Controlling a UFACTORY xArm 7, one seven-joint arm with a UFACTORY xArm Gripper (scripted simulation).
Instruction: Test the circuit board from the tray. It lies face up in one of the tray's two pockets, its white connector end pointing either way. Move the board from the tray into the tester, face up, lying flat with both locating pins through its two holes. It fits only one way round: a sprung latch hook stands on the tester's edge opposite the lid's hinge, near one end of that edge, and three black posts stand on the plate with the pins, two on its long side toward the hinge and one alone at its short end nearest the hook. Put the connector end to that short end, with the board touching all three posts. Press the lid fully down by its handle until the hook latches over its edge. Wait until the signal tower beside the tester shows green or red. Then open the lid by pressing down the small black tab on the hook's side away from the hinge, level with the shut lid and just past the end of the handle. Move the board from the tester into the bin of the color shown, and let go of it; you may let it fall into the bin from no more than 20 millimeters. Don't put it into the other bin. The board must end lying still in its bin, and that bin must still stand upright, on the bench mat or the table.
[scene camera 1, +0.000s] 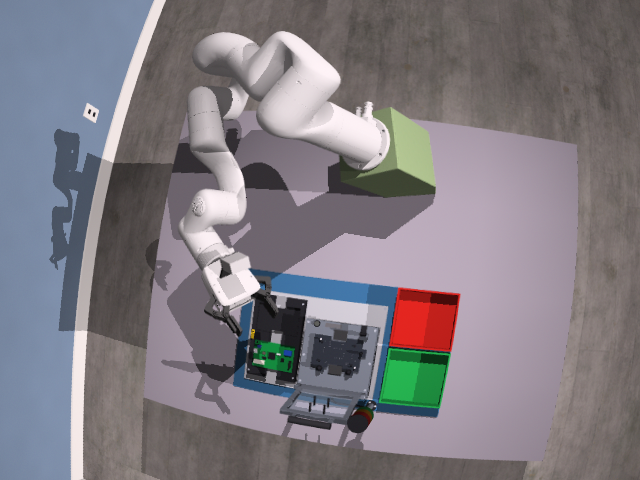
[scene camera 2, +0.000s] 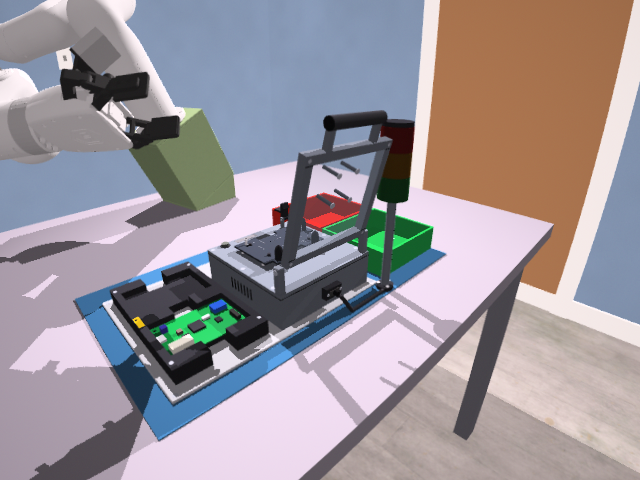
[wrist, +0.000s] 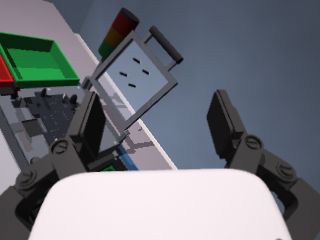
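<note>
Scene camera 1: green bin (scene camera 1: 413, 379), red bin (scene camera 1: 421, 319), plate (scene camera 1: 348, 354). Also green circuit board (scene camera 1: 270, 355), my gripper (scene camera 1: 258, 324). Scene camera 2: my gripper (scene camera 2: 165, 107), green circuit board (scene camera 2: 207, 323), clear lid (scene camera 2: 334, 190), green bin (scene camera 2: 405, 229). Wrist view: my gripper (wrist: 156, 104).
</note>
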